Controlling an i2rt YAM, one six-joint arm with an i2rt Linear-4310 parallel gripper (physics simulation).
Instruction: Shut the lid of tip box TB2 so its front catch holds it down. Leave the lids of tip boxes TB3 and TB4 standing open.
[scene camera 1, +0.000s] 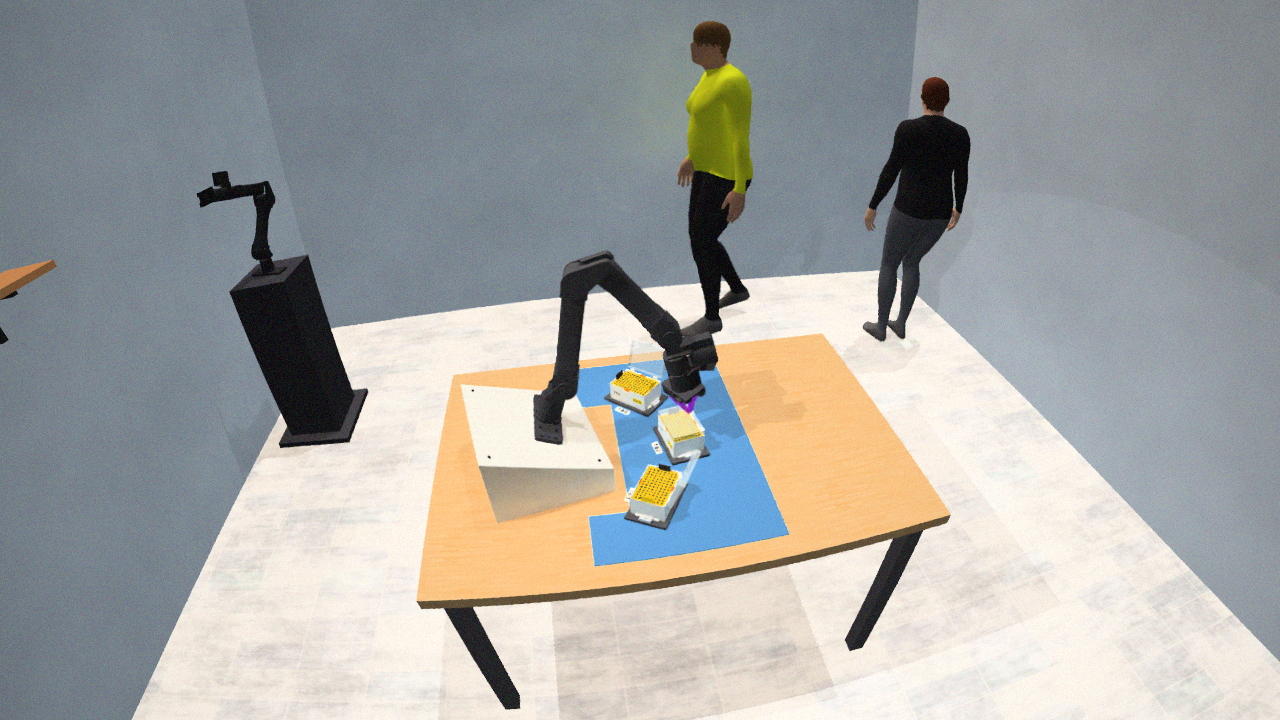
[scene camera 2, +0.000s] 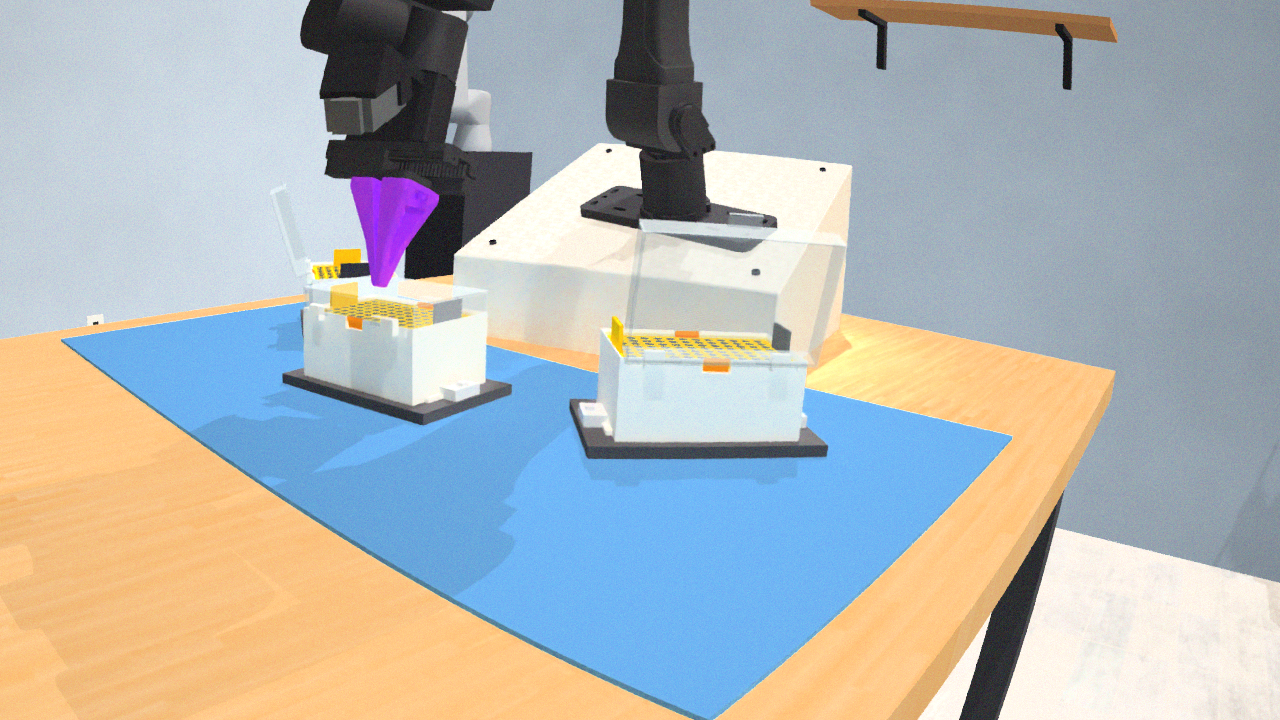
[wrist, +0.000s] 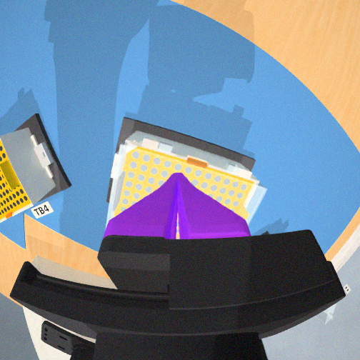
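Note:
Tip box TB2 is the middle one; its own label is not readable. Its clear lid lies down over the yellow tips. An orange catch shows at its front; whether it is hooked I cannot tell. My purple gripper is shut and empty, tips down over TB2's lid near the front; contact is unclear. TB4 has its lid standing open. TB3, label unseen, has its lid open.
The boxes stand on dark bases on a blue mat. The arm's cream mounting block is beside the mat on the wooden table. Two people stand beyond the table.

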